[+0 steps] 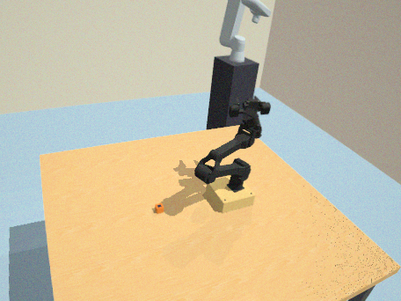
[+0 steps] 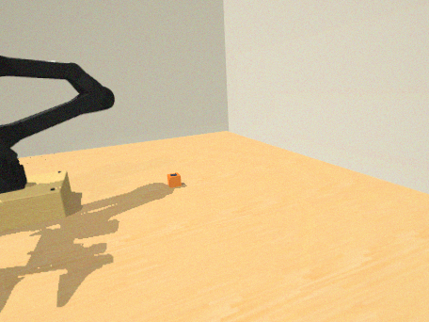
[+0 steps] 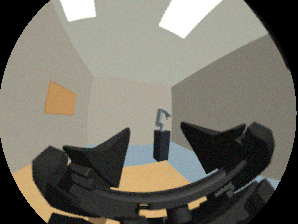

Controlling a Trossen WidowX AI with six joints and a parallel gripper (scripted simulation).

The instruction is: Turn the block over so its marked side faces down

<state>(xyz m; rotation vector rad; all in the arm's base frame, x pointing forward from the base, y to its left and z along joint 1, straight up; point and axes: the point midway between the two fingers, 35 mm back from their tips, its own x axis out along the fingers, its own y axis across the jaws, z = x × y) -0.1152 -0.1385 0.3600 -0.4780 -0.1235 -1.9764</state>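
Now: the small orange block 490 mm ahead of my gripper tip, 410 mm below it and 90 mm to the left of it.
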